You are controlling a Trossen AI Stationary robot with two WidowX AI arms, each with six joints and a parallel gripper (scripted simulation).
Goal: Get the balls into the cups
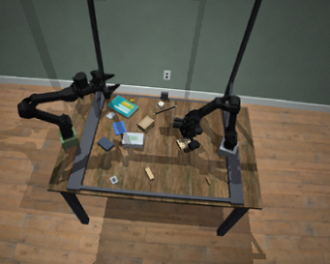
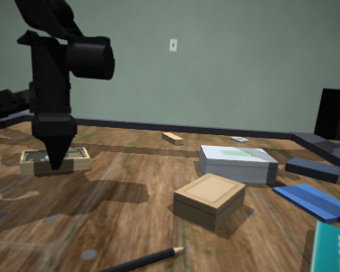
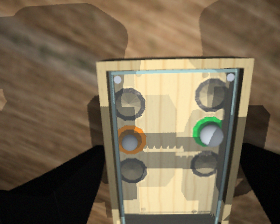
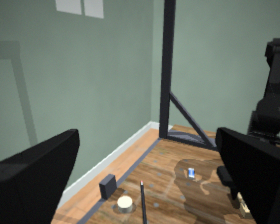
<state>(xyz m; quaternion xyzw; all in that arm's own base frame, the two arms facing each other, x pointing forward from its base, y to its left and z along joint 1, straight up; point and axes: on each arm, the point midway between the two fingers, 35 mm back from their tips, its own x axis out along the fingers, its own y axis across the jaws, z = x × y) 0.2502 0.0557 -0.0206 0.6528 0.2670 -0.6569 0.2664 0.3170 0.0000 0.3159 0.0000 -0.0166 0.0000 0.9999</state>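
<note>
My left gripper is now 30 mm above the covered wooden puzzle.
</note>
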